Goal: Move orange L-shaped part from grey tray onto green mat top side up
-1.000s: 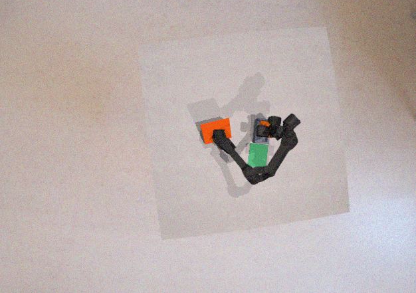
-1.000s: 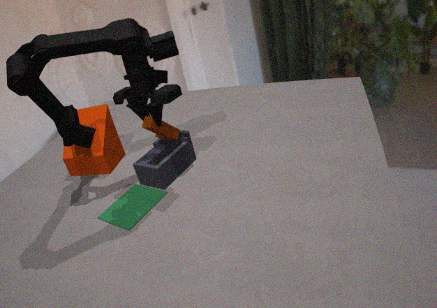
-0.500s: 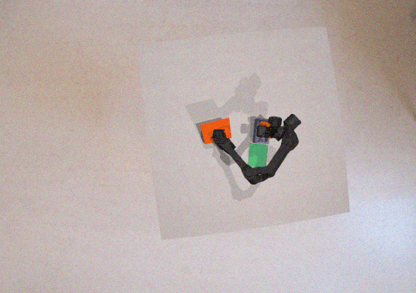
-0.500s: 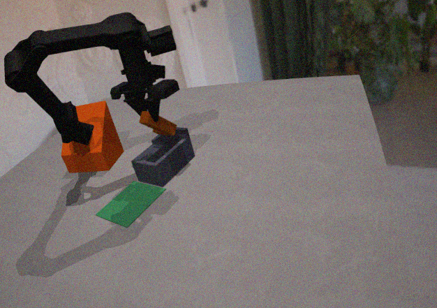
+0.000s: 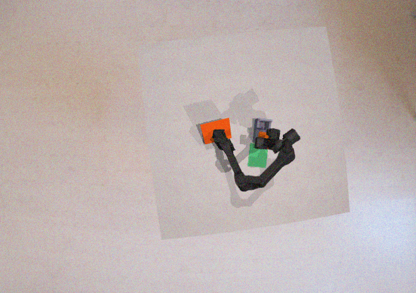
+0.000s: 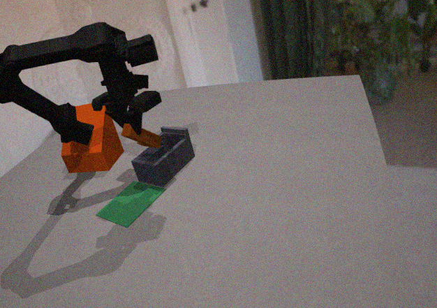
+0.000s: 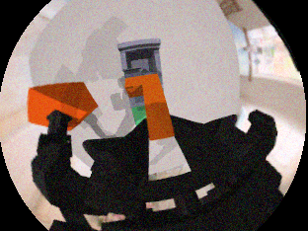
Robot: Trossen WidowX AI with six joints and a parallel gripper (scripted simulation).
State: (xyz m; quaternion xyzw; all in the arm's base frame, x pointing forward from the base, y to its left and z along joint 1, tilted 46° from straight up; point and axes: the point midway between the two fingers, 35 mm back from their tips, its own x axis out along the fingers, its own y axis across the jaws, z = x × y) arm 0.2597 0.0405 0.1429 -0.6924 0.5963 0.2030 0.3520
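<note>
Right now my gripper tip is 170 mm above the green mat, 80 mm to the left of it and 20 mm past it. Round my gripper tip: orange L-shaped part 30 mm to the left, 30 mm below, 10 mm behind.
</note>
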